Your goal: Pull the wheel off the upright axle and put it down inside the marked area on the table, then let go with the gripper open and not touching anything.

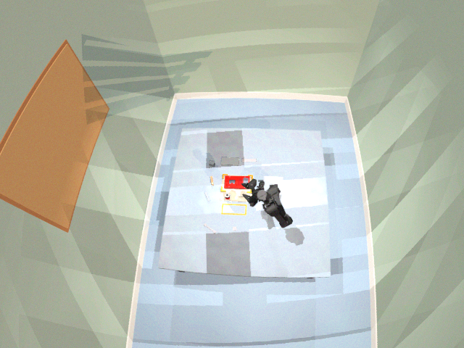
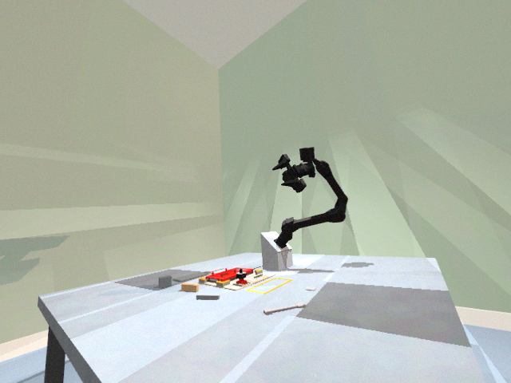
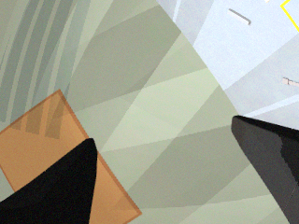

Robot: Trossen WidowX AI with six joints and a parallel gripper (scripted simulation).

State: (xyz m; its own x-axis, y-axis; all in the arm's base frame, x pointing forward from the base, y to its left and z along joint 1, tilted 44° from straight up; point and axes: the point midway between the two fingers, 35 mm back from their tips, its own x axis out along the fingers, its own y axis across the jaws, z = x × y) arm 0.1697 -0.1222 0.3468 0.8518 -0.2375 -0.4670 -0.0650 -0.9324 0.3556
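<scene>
My gripper tip is 390 mm above the wheel, 130 mm to the left of it and 130 mm short of it. The rest, counted from my gripper tip: axle 400 mm below, 130 mm to the right, 130 mm ahead; tan block 420 mm below, 280 mm to the right, 260 mm ahead; thin rod 430 mm below, 270 mm ahead, 120 mm to the left.
</scene>
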